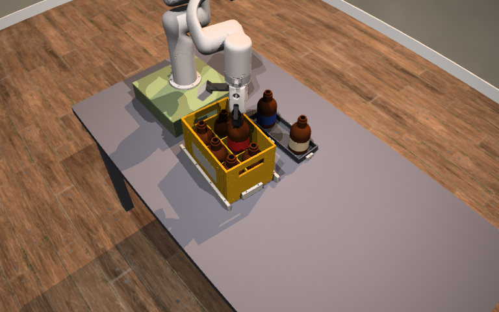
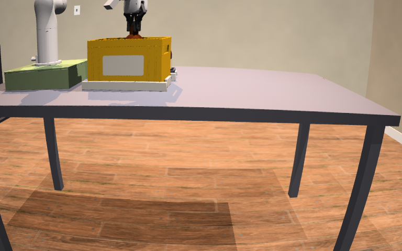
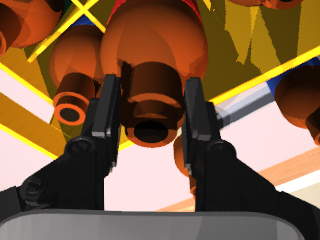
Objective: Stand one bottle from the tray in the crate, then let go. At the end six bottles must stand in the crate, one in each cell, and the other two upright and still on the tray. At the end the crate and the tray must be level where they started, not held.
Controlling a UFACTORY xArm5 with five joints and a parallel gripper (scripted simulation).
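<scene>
The yellow crate is 4 cm to the right of my hand and 14 cm below it. From my hand the other things lie so: dark tray 1 cm ahead, 20 cm to the left, 21 cm below.
</scene>
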